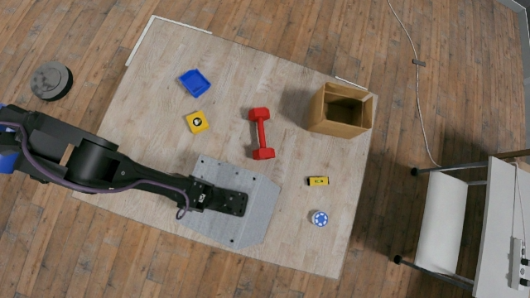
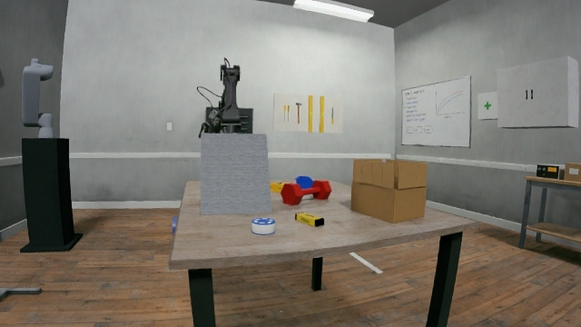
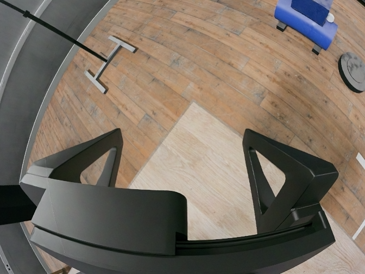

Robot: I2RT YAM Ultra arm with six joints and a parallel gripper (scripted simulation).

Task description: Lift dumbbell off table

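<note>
Now: the red dumbbell 31 cm ahead of my hand, 63 cm to the right of it and 20 cm below it. Also, from my hand: blue tray (46 cm ahead, 31 cm to the right, 22 cm below).
</note>
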